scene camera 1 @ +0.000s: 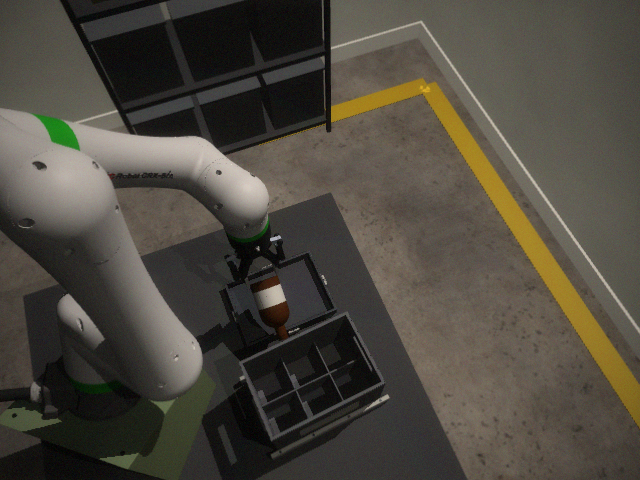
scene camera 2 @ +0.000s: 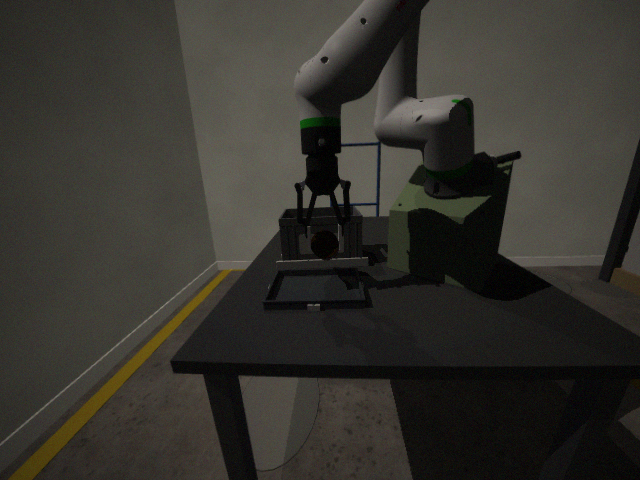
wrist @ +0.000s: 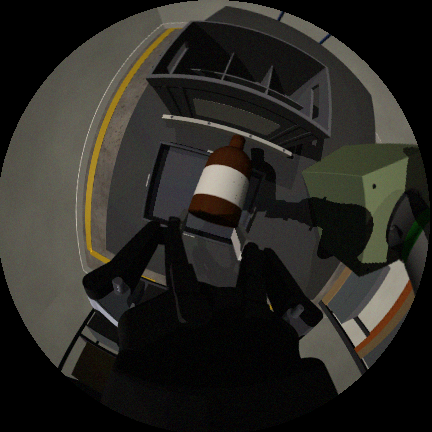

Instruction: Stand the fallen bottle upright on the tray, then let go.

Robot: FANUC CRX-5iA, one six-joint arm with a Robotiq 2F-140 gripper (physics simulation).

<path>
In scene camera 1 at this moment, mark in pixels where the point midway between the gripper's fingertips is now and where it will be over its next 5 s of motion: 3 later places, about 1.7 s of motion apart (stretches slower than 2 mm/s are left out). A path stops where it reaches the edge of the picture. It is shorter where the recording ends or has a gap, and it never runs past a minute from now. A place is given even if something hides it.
The gripper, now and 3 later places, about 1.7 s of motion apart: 262,278; 265,290; 266,287; 271,292
</path>
